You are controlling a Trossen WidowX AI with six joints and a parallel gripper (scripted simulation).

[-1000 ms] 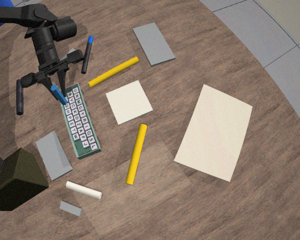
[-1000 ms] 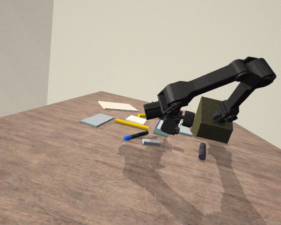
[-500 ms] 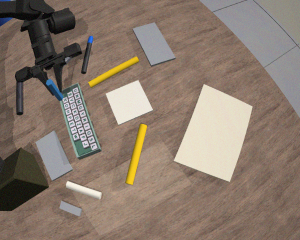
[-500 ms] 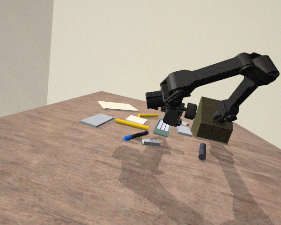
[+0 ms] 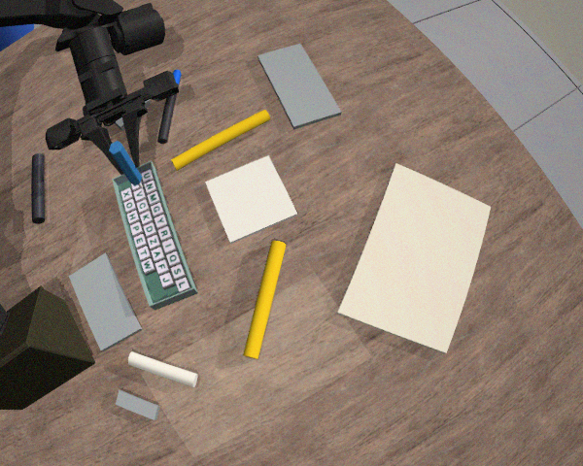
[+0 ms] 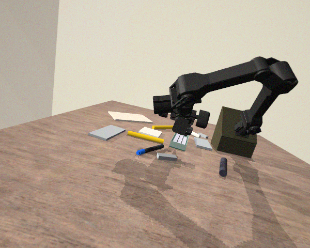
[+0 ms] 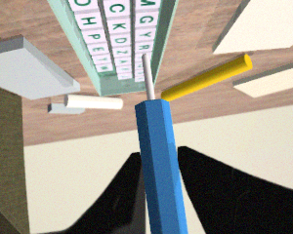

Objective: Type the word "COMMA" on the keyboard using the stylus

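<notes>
Right now the grey plate is 130 mm behind my gripper tip, 100 mm below it and 90 mm to the right of it. The rest, counted from my gripper tip: blue-capped marker 160 mm to the left, 110 mm ahead, 100 mm below; small grey block 170 mm to the left, 100 mm below, 40 mm ahead; blue stylus 10 mm below.
</notes>
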